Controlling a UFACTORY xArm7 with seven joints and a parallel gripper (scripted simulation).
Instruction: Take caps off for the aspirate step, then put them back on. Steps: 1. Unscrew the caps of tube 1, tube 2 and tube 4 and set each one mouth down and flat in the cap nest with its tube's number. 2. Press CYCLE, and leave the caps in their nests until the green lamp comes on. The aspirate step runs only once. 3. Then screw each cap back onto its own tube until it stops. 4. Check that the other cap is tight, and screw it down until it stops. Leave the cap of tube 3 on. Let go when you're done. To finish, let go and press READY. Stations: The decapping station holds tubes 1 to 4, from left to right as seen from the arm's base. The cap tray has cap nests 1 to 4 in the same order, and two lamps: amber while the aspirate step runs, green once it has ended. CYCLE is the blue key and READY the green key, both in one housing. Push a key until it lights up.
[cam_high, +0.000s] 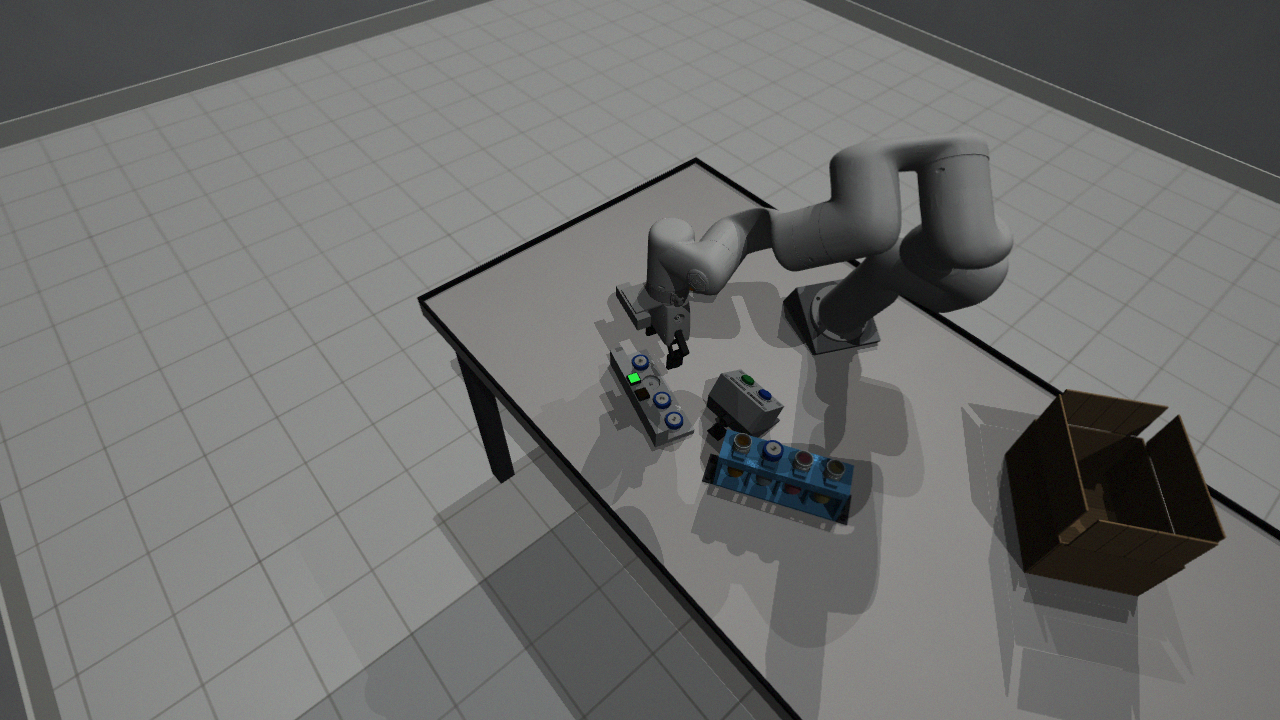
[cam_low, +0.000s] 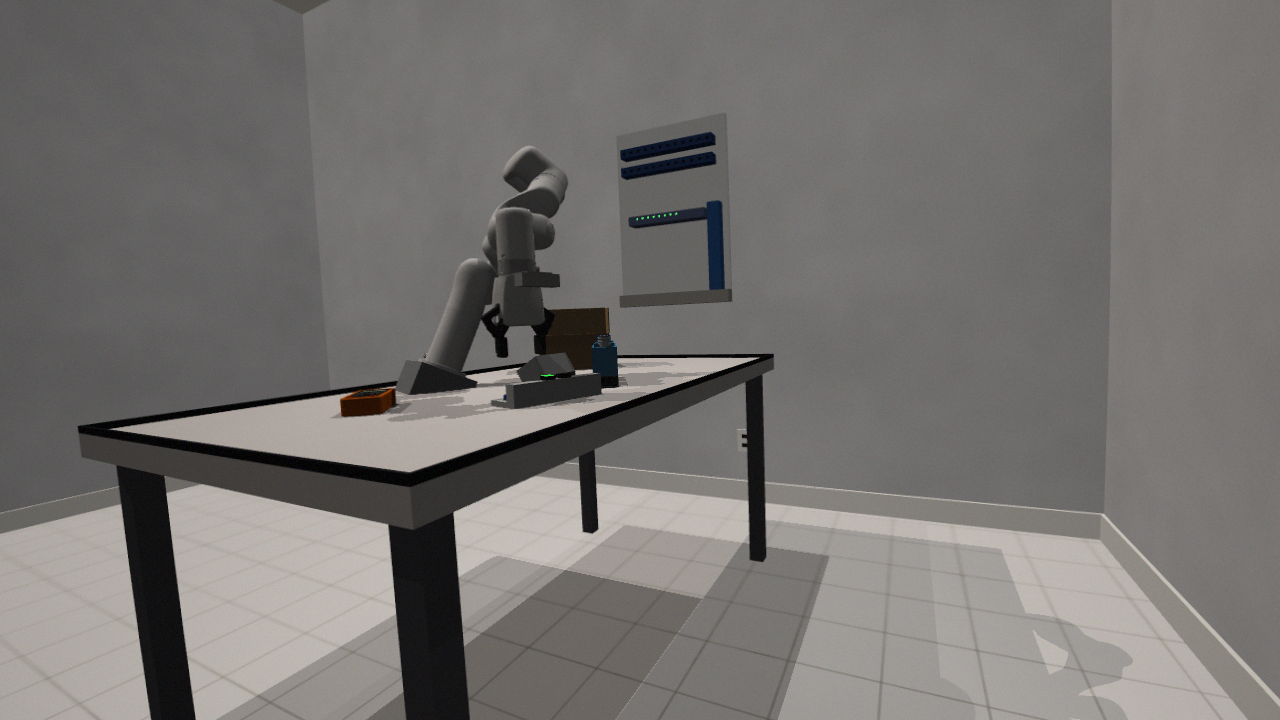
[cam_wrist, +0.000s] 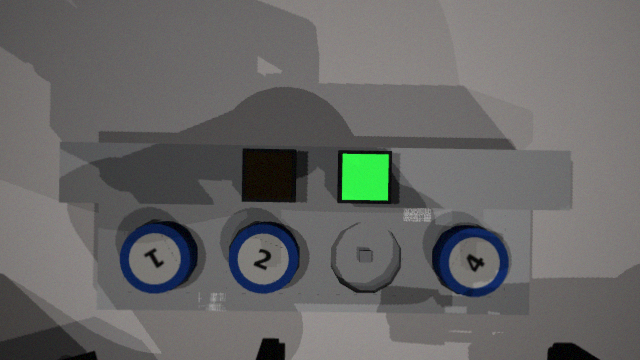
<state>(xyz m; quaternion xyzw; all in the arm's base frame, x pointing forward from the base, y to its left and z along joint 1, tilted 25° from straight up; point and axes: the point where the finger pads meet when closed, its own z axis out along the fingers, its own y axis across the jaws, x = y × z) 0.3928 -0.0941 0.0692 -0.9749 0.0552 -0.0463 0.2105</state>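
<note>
Now: hand 110 mm to the right of the cap 1, 90 mm above it and 40 mm short of it. Also, from my hand: cap 2: 90 mm below, 60 mm to the left, 30 mm ahead; then green key: 120 mm to the left, 120 mm behind, 40 mm below; then cap 4: 90 mm below, 50 mm to the right, 20 mm ahead.
</note>
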